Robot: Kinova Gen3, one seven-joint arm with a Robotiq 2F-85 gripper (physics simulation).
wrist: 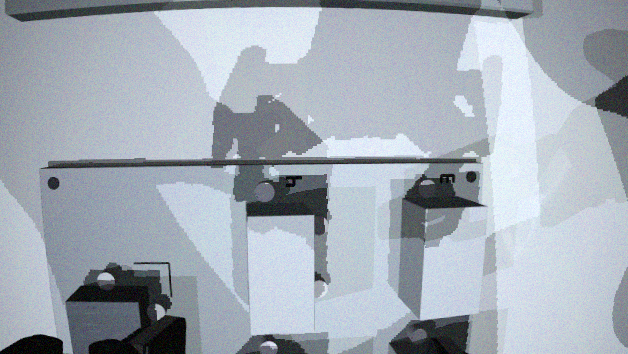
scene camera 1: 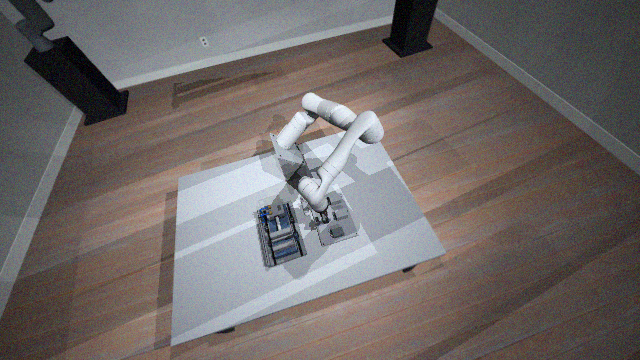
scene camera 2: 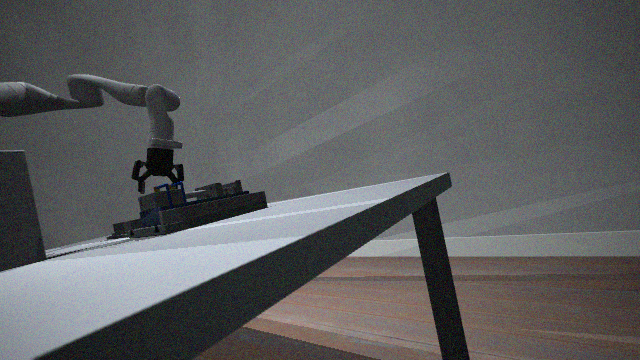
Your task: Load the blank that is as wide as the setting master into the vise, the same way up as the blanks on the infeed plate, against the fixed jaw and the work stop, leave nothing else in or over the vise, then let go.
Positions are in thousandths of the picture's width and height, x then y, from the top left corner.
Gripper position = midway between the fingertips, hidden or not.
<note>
My gripper (scene camera 2: 248, 540) is open, holding nothing. Also in view: an infeed plate (wrist: 308, 612).
</note>
